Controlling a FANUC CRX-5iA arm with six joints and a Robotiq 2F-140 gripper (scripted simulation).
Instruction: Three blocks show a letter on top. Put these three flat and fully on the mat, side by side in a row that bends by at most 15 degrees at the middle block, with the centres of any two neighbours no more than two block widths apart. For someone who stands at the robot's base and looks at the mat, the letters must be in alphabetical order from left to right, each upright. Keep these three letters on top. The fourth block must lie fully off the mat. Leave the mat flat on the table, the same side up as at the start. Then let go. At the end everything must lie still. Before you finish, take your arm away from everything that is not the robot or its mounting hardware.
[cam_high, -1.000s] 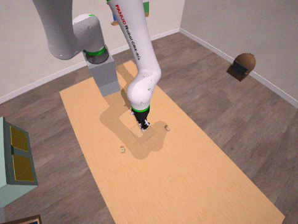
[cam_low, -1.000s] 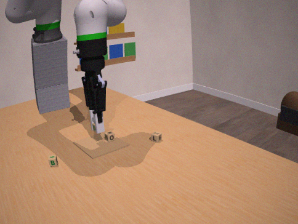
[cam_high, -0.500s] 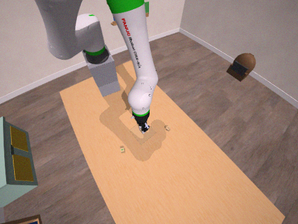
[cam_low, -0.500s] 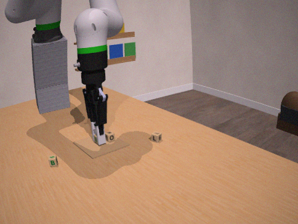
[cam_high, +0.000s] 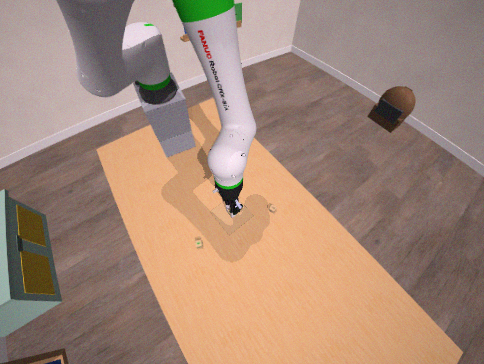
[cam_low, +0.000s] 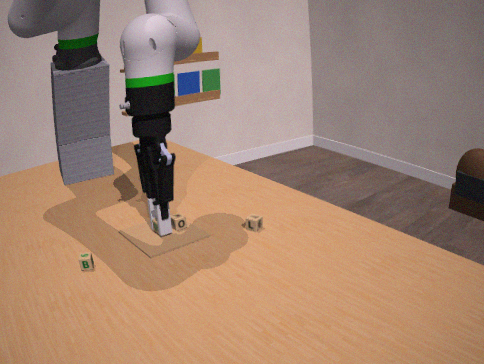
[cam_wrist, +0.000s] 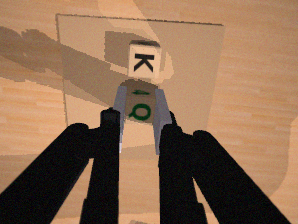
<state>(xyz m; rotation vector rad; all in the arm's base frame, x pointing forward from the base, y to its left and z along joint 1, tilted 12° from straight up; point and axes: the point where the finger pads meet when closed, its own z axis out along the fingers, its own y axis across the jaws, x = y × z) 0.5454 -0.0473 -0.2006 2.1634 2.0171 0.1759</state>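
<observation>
Now: hand 4 cm above the thin tan mat.
</observation>
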